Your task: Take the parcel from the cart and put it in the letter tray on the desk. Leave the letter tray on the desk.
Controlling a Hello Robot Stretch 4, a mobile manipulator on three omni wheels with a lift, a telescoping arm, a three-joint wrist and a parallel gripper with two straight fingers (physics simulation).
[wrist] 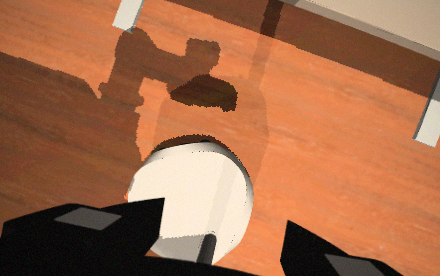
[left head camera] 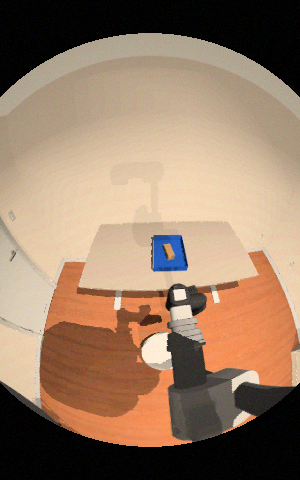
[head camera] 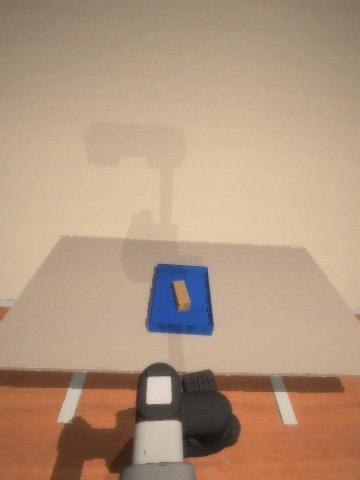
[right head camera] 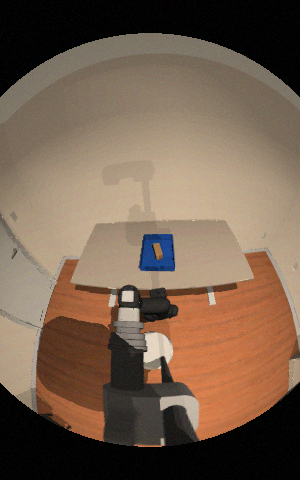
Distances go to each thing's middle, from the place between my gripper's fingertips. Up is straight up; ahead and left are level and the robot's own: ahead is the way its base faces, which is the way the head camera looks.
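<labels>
The blue letter tray (head camera: pixel 164 317) is 150 mm below my hand, and it sits 10 mm to the right of my hand and 550 mm forward of it.
</labels>
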